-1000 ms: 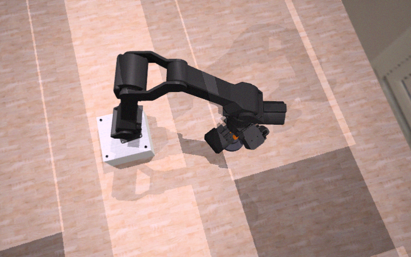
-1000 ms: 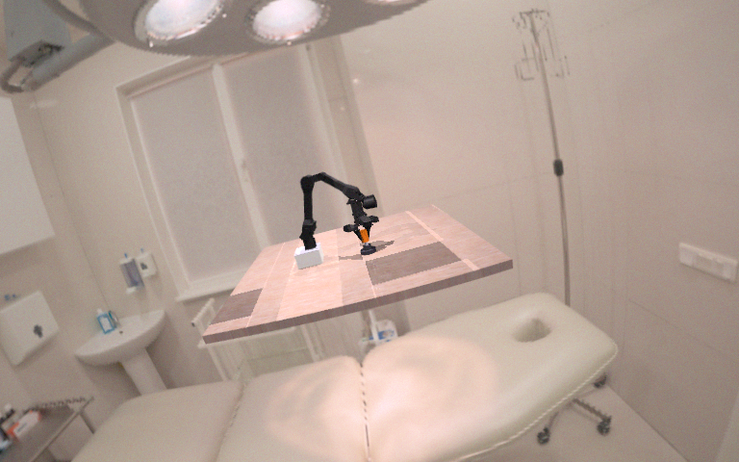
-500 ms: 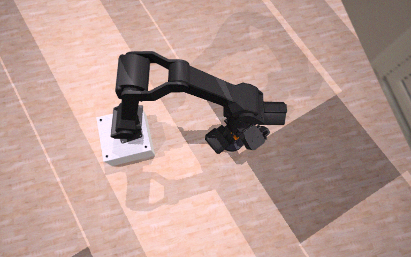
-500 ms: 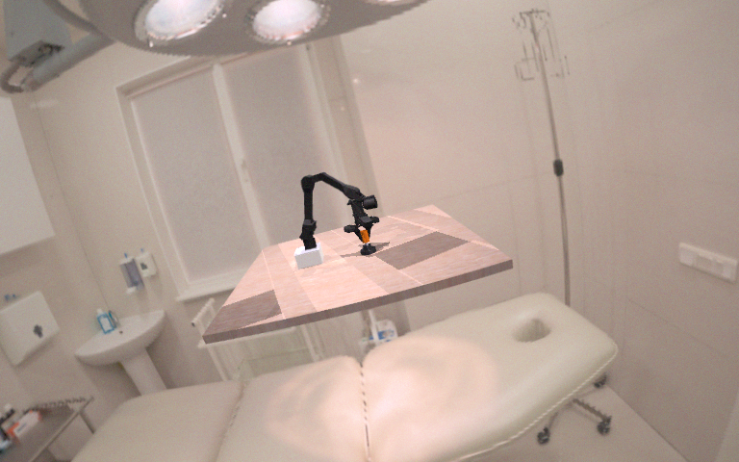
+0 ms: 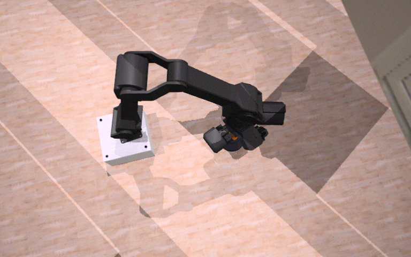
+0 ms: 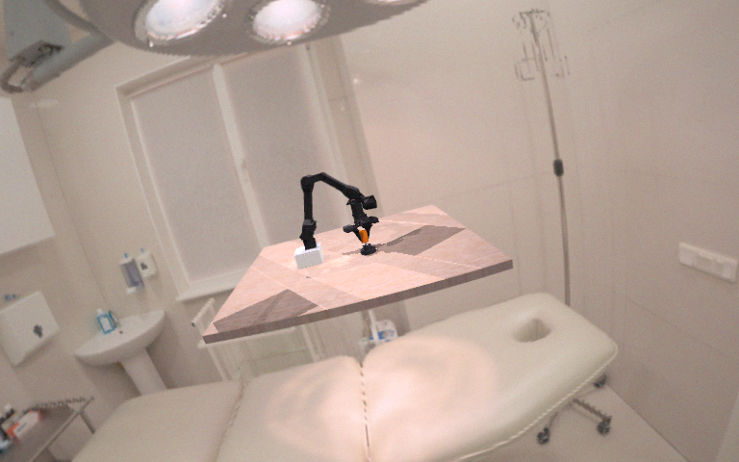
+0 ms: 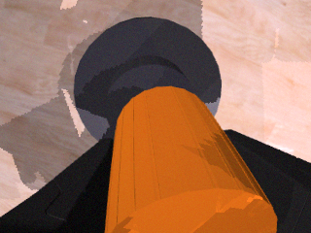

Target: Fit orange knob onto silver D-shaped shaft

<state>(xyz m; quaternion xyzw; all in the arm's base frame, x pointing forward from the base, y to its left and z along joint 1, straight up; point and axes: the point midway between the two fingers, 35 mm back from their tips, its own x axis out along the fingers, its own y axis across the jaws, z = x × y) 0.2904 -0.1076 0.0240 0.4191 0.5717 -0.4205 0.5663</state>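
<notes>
Now: gripper tip 30 mm below the orange knob. The rest, counted from my gripper tip: round pedestal: 40 mm below.
</notes>
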